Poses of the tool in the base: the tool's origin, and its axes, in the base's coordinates. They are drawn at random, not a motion.
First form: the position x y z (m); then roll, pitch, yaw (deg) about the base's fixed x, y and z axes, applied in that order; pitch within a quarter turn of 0, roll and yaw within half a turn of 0.
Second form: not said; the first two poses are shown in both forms.
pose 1, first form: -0.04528 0.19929 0.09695 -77.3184 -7.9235 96.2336
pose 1, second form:
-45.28 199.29 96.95
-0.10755 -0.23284 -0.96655
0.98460 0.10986 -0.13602
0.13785 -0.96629 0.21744

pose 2, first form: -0.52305 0.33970 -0.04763 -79.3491 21.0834 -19.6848
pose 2, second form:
-523.05 339.70 -47.63
0.87853 -0.27061 0.39364
-0.31430 0.29311 0.90294
-0.35973 -0.91698 0.17245

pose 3, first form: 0.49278 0.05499 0.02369 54.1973 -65.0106 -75.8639
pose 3, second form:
492.78 54.99 23.69
0.10317 0.38775 -0.91597
-0.40966 0.85572 0.31610
0.90639 0.34262 0.24713

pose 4, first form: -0.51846 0.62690 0.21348 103.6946 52.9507 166.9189
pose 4, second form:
-518.46 626.90 213.48
-0.58687 -0.70172 0.40394
0.13636 0.40611 0.90359
-0.79812 0.58537 -0.14264

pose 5, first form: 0.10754 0.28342 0.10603 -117.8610 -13.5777 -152.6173
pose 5, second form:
107.54 283.42 106.03
-0.86314 -0.39923 0.30920
-0.44708 0.31951 -0.83549
0.23476 -0.85938 -0.45427

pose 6, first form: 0.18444 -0.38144 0.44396 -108.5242 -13.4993 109.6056
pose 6, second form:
184.44 -381.44 443.96
-0.32627 0.22502 -0.91810
0.91600 0.31511 -0.24830
0.23343 -0.92199 -0.30893

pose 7, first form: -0.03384 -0.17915 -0.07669 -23.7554 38.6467 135.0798
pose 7, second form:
-33.84 -179.15 -76.69
-0.55303 -0.46816 -0.68920
0.55149 -0.82574 0.11838
-0.62452 -0.31462 0.71484

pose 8, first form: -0.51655 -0.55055 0.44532 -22.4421 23.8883 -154.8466
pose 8, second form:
-516.55 -550.55 445.32
-0.82763 0.53278 -0.17653
-0.38863 -0.77091 -0.50464
-0.40495 -0.34905 0.84509

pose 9, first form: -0.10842 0.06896 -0.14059 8.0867 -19.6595 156.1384
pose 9, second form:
-108.42 68.96 -140.59
-0.86122 -0.35723 0.36152
0.38095 -0.92458 -0.00609
0.33643 0.13247 0.93234

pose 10, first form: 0.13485 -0.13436 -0.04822 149.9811 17.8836 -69.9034
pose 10, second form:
134.85 -134.36 -48.22
0.32700 -0.76035 -0.56119
-0.89374 -0.44179 0.07780
-0.30708 0.47611 -0.82402

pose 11, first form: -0.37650 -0.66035 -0.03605 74.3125 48.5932 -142.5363
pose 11, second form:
-376.50 -660.35 -36.05
-0.52498 -0.40869 -0.74657
-0.40230 -0.65384 0.64082
-0.75003 0.63676 0.17884

